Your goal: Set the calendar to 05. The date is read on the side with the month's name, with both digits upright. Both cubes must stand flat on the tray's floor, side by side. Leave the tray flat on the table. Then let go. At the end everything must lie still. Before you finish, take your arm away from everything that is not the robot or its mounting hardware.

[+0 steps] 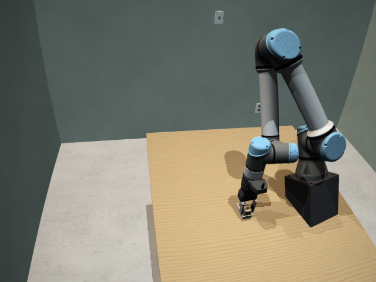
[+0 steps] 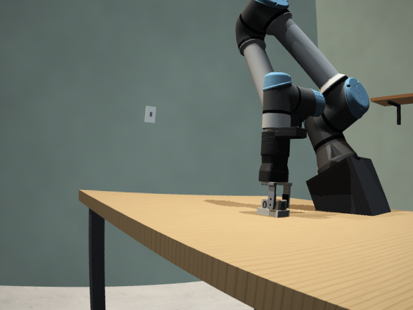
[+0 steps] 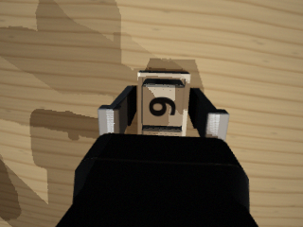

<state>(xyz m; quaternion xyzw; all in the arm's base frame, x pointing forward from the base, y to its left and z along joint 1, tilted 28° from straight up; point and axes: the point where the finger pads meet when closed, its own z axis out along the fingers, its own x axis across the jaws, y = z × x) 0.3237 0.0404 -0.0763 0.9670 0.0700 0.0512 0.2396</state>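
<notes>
My gripper is now 30 mm above the small calendar tray and 20 mm to the left of it.
</notes>
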